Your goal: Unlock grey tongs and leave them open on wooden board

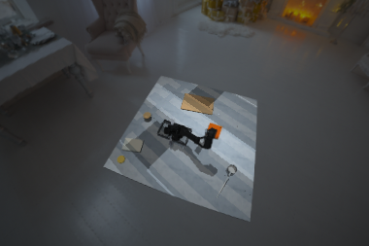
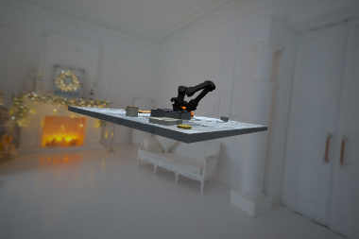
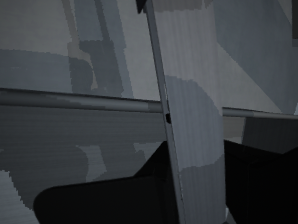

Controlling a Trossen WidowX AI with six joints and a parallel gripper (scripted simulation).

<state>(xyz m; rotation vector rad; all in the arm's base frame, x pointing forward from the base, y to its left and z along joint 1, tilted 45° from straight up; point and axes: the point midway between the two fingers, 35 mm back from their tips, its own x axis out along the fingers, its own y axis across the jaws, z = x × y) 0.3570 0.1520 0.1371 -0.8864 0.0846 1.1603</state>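
The wooden board lies 100 mm behind my gripper tip, 520 mm to the right of it and 30 mm below it. Also, from my gripper tip: pale flat block (280 mm ahead, 230 mm to the left, 20 mm below); then brown cup (310 mm ahead, 100 mm to the right); then roasting tin (30 mm behind, 60 mm to the right, 10 mm below).
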